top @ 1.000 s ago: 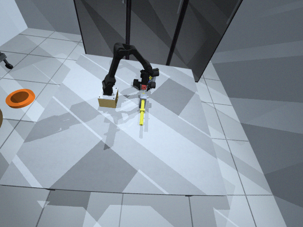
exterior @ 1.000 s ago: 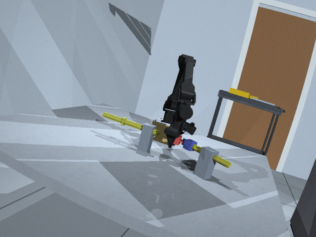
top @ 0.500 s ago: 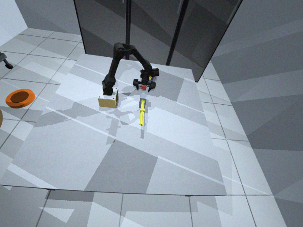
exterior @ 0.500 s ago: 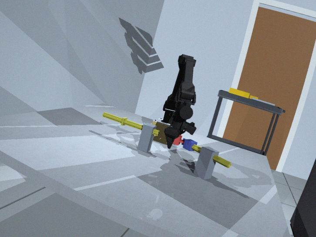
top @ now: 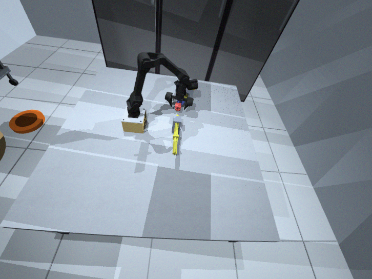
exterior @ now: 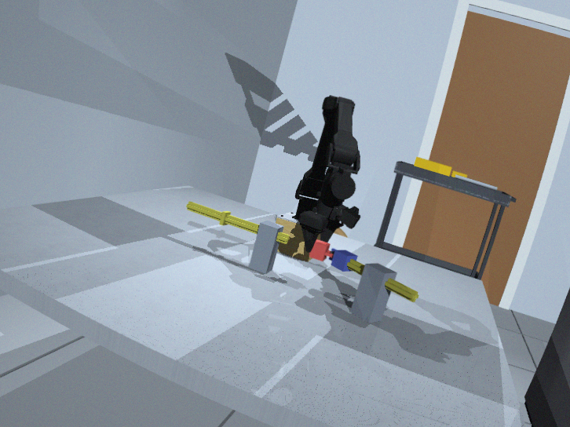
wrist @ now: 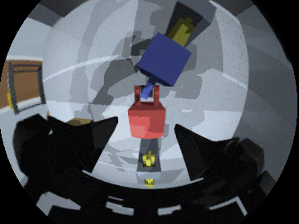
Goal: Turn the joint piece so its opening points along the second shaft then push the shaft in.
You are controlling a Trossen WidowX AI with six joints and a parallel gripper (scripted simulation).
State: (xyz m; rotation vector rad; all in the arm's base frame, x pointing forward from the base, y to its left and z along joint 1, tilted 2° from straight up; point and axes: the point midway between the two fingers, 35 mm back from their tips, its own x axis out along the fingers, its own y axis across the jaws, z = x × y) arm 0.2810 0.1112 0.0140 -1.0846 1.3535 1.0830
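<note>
My gripper tip is now 2 cm to the right of the red joint piece.
</note>
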